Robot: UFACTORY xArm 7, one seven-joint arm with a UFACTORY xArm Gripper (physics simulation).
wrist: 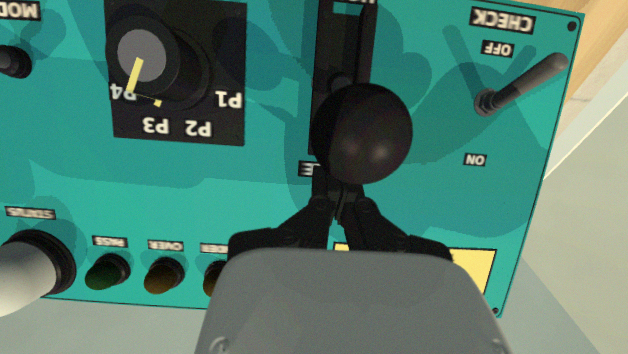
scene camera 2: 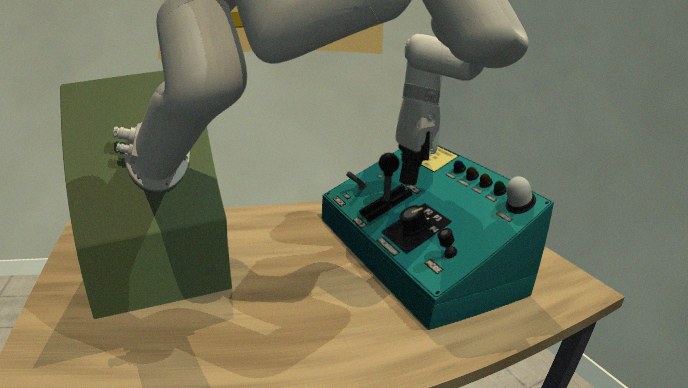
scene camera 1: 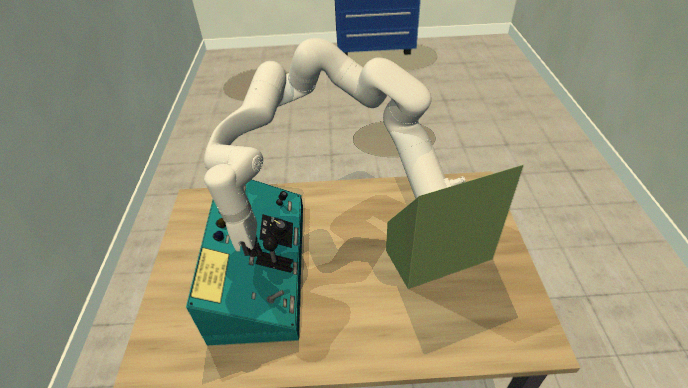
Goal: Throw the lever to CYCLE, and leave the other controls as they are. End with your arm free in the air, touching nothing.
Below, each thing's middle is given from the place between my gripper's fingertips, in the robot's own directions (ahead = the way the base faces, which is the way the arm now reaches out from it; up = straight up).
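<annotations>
Black ball-topped lever [wrist: 361,133]: my gripper 4 cm past it, 1 cm below, 1 cm to the right. From my hand: check toggle [wrist: 554,63] 4 cm behind, 13 cm to the left, 2 cm below; teal console [scene camera 1: 229,301] 3 cm ahead, 6 cm to the right, 3 cm below.
</annotations>
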